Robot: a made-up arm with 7 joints.
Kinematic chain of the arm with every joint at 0, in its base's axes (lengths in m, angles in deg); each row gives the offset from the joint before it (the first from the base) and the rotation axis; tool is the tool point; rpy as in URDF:
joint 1: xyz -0.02 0 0.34 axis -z
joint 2: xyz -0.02 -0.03 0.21 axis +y
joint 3: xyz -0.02 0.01 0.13 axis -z
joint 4: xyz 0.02 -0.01 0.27 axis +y
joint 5: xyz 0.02 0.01 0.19 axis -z
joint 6: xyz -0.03 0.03 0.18 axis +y
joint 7: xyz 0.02 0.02 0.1 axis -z
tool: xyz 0.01 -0.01 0 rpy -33.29 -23.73 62.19
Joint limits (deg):
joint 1: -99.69..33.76
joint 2: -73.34..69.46
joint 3: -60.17..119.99
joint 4: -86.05..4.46
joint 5: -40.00..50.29
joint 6: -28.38..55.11
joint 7: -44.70..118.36
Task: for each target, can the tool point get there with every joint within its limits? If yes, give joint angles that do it. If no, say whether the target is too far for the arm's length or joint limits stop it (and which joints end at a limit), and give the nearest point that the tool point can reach.
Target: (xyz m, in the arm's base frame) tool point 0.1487 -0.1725 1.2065
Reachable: yes | joints -34.32 34.92 -40.78 -76.88 2.12 45.72 26.09
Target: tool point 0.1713 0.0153 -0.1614
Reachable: no: joint limits stop it (at a limit: joint 1, joint 2, joint 4, joint 6, joint 7) | nearest point 0.1938 -0.4711 0.2238 | short by 0.621 m
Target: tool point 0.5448 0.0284 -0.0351
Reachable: no: joint limits stop it (at a limit: joint 2, joint 3, joint 4, joint 6, joint 7) | nearest point 0.5440 0.0284 0.4455 | short by 0.481 m
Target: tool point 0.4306 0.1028 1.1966
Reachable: yes | joints -7.87 52.48 0.02 -35.62 -32.10 45.82 93.68
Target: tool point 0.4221 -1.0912 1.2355
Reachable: no: too far | nearest point 0.2380 -0.7320 1.0019 | short by 0.466 m
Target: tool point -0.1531 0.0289 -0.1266
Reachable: no: joint limits stop it (at a limit: joint 2, joint 4, joint 6, joint 7) | nearest point -0.5129 0.1070 0.2103 | short by 0.499 m
